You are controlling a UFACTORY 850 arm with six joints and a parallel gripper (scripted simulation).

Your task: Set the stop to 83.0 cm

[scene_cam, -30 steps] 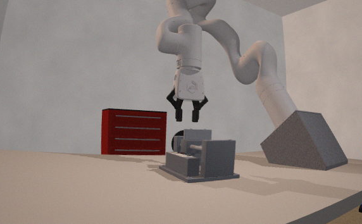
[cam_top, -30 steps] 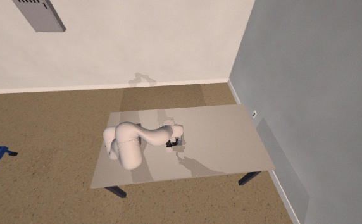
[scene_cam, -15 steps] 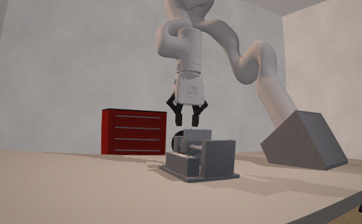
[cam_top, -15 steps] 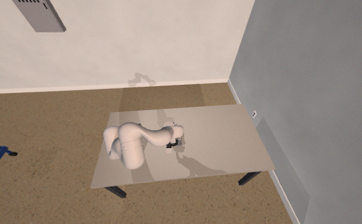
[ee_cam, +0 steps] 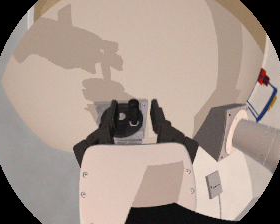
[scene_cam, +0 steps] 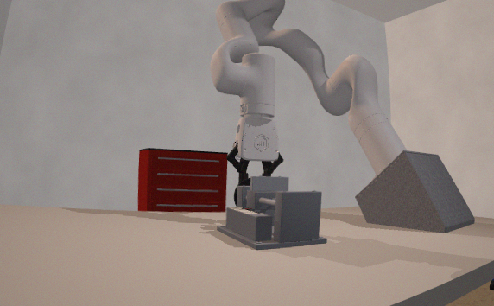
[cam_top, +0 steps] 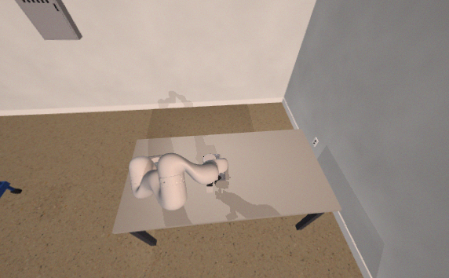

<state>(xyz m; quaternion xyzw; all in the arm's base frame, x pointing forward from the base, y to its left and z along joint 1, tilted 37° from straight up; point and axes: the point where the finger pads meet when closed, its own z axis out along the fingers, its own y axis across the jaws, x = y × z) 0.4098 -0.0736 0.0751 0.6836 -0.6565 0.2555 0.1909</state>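
The handwheel is 10 mm ahead of my hand, 20 mm to the left of it and 20 mm below it.
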